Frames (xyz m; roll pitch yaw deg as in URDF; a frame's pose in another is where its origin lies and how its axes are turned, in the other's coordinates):
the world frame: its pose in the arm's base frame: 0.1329 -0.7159 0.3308 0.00 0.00 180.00
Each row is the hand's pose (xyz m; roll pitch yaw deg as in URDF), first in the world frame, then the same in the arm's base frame.
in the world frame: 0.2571 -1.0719 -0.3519 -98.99 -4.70 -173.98
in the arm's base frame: -0.1242 0.3560 -0.0211 -98.99 -4.70 6.02
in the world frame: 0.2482 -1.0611 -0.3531 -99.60 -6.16 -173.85
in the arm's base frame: -0.1153 0.3452 -0.0223 -99.60 -6.16 6.15
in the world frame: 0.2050 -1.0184 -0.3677 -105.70 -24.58 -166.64
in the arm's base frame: -0.0721 0.3025 -0.0369 -105.70 -24.58 13.36
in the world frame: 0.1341 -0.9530 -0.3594 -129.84 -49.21 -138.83
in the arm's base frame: -0.0012 0.2371 -0.0286 -129.84 -49.21 41.17
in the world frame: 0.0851 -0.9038 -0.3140 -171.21 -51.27 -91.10
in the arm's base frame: 0.0478 0.1879 0.0168 -171.21 -51.27 88.90
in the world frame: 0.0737 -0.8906 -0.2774 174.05 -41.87 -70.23
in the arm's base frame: 0.0592 0.1747 0.0534 174.05 -41.87 109.77
